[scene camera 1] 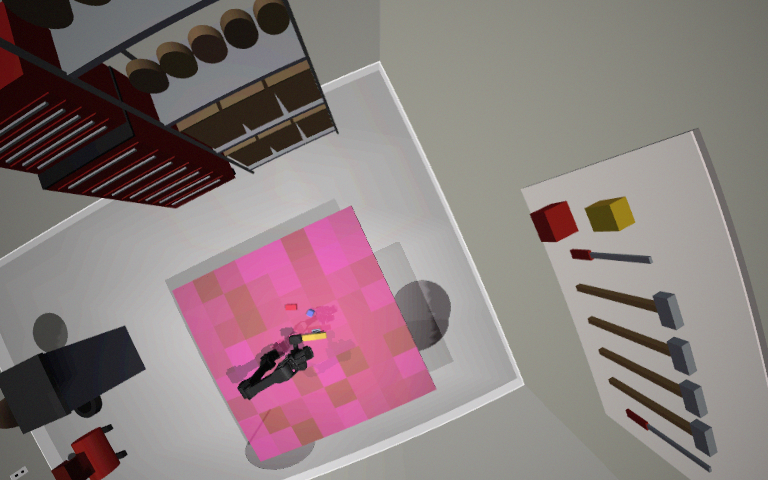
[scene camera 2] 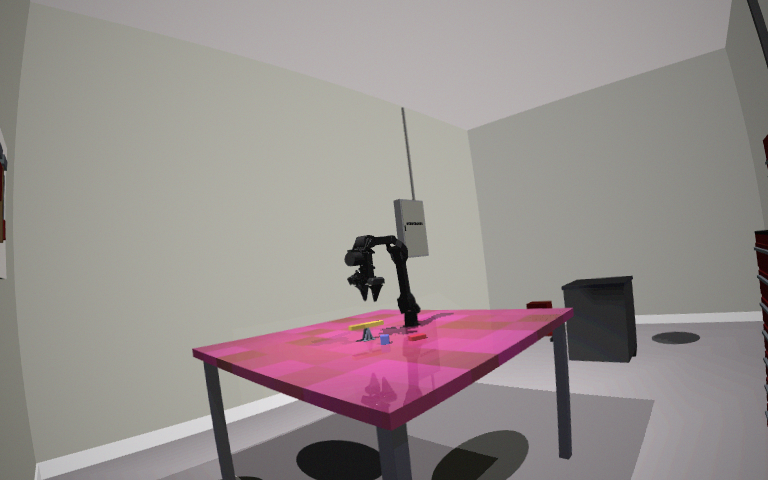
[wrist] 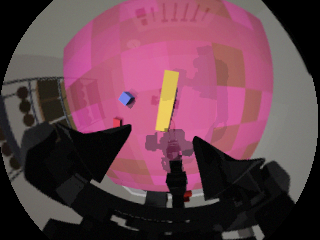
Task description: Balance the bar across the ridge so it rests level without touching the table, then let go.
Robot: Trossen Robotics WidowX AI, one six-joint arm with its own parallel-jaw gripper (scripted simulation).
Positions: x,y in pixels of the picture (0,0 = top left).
Labels:
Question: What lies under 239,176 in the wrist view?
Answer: The gripper.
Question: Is the gripper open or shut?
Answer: Open.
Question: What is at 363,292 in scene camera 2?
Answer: The gripper.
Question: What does the gripper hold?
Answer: Nothing.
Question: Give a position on a yellow bar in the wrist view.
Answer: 170,78

